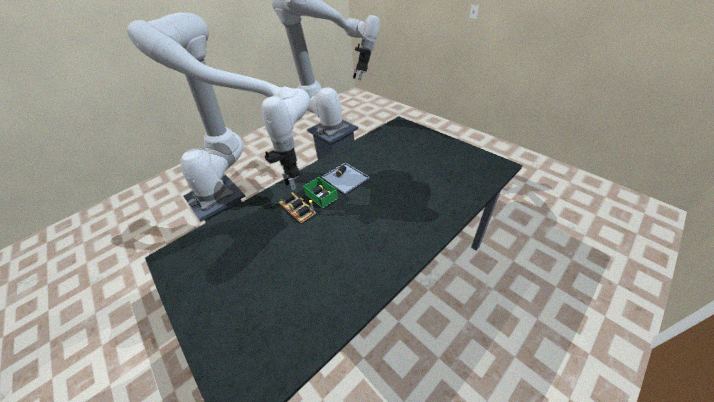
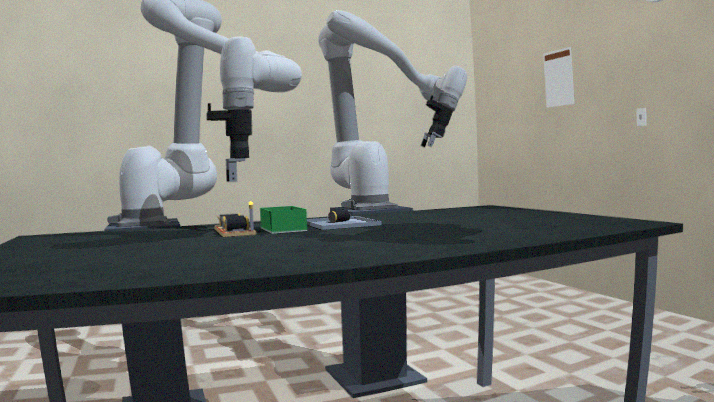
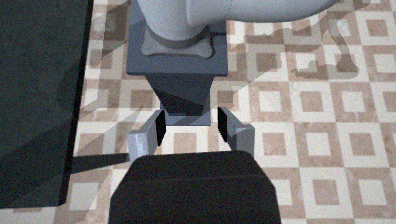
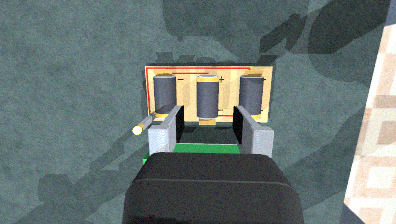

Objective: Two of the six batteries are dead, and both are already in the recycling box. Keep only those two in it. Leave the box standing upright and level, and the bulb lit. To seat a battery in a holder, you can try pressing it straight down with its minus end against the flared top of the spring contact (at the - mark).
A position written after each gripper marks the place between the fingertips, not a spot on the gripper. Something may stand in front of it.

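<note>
Green recycling box [image 2: 282, 219], out of frame in image 3. Right gripper [image 2: 231, 181], also in image 4 [image 4: 208, 117]. Left gripper [image 3: 191, 119].
</note>
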